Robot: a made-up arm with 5 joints.
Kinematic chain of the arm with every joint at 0, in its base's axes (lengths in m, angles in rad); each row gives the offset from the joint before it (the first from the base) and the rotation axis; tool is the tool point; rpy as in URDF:
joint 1: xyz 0 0 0.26 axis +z
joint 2: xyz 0 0 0 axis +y
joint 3: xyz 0.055 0 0.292 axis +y
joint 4: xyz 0.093 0 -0.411 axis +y
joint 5: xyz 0.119 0 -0.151 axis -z
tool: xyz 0 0 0 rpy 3.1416 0 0
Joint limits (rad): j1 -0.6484..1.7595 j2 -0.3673..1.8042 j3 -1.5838..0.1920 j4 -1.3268..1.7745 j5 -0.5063..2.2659
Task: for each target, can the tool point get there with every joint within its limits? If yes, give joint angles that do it. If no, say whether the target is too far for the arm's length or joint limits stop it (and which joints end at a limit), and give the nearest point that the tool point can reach.
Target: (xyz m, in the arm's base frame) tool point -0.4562 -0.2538 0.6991
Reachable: no: joint limits stop it (at a limit: joint 2, joint 3) | nearest point -0.2286 -0.1272 0.3739 | short by 0.417 m
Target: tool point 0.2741 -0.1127 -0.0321
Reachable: yes | joints -0.3901 0.1601 -0.1489 0.0649 1.5942
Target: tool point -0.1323 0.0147 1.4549
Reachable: no: too far | nearest point -0.0422 0.2208 0.9707 | short by 0.534 m
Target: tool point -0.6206 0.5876 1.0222
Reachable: no: too far | nearest point -0.1009 0.5283 0.8511 | short by 0.550 m
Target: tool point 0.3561 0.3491 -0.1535
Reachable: yes | joints 0.7755 1.1909 -1.0193 -0.8125 0.7685
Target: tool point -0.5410 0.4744 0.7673
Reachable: no: joint limits stop it (at a limit: joint 1) | nearest point -0.1064 0.5574 0.7673 | short by 0.442 m
